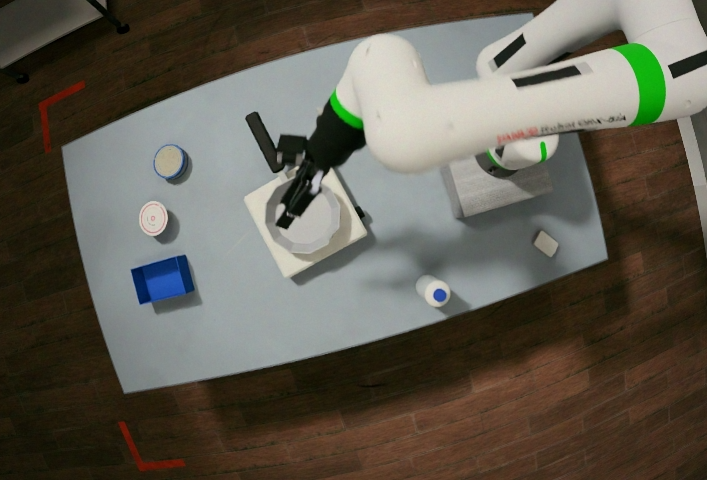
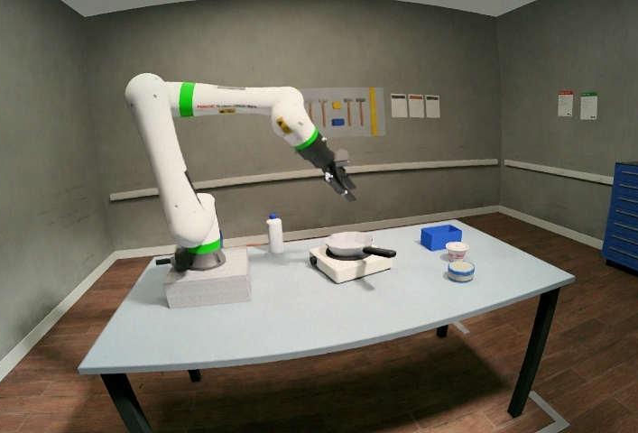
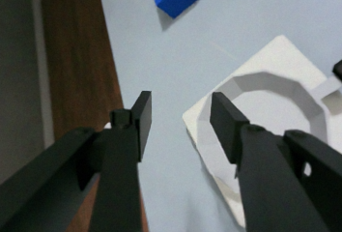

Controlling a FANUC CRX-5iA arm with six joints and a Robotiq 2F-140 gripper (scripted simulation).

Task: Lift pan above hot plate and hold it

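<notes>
Right now the grey pan is 21 cm below my hand, 5 cm to the right of it and 1 cm ahead of it. Also, from my hand: white hot plate (27 cm below, 2 cm behind, 1 cm to the left); blue bin (45 cm ahead, 28 cm below, 5 cm to the left); white bottle (29 cm to the left, 25 cm behind, 22 cm below).
</notes>
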